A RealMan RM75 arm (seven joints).
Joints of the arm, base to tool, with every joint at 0 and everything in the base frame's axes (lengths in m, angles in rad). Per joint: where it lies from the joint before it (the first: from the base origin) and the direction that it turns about. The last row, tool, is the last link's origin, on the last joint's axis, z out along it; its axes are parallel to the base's.
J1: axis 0 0 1 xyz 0 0 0.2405
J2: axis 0 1 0 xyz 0 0 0
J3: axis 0 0 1 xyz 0 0 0.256
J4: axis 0 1 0 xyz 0 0 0
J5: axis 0 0 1 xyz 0 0 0.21
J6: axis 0 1 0 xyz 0 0 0
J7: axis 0 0 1 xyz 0 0 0.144
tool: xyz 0 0 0
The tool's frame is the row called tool.
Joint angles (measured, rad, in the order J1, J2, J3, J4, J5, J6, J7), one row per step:
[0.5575 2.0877 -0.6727 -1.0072 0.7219 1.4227 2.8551]
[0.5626 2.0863 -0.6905 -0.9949 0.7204 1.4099 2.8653]
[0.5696 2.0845 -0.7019 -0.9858 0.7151 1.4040 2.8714]
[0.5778 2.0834 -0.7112 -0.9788 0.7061 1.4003 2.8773]
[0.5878 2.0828 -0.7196 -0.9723 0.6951 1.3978 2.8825]
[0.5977 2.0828 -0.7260 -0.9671 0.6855 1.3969 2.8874]
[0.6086 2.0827 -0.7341 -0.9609 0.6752 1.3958 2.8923]
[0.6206 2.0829 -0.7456 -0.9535 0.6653 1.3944 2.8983]
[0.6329 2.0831 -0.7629 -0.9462 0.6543 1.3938 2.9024]
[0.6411 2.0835 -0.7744 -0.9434 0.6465 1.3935 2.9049]
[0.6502 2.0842 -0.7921 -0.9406 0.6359 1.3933 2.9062]
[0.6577 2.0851 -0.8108 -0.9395 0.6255 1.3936 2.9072]
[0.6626 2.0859 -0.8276 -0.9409 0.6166 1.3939 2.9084]
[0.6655 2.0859 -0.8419 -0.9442 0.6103 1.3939 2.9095]
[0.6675 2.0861 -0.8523 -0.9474 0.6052 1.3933 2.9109]
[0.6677 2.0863 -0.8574 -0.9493 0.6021 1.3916 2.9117]
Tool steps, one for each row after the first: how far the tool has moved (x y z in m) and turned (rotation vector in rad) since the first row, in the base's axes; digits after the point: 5 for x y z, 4 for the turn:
[-0.00111 0.00180 -0.00369 -0.0086 -0.0049 -0.0037]
[-0.00244 0.00343 -0.00612 -0.0182 -0.0116 -0.0037]
[-0.00397 0.00505 -0.00827 -0.0285 -0.0204 -0.0030]
[-0.00602 0.00690 -0.01047 -0.0399 -0.0306 -0.0004]
[-0.00837 0.00865 -0.01244 -0.0501 -0.0384 0.0026]
[-0.01100 0.01051 -0.01476 -0.0620 -0.0476 0.0068]
[-0.01426 0.01247 -0.01786 -0.0766 -0.0574 0.0122]
[-0.01797 0.01420 -0.02168 -0.0963 -0.0723 0.0223]
[-0.02064 0.01547 -0.02387 -0.1081 -0.0835 0.0303]
[-0.02376 0.01662 -0.02695 -0.1252 -0.1011 0.0428]
[-0.02660 0.01740 -0.02987 -0.1422 -0.1198 0.0555]
[-0.02879 0.01788 -0.03198 -0.1554 -0.1369 0.0663]
[-0.03046 0.01838 -0.03306 -0.1641 -0.1517 0.0757]
[-0.03170 0.01883 -0.03373 -0.1693 -0.1630 0.0822]
[-0.03194 0.01905 -0.03395 -0.1705 -0.1695 0.0847]

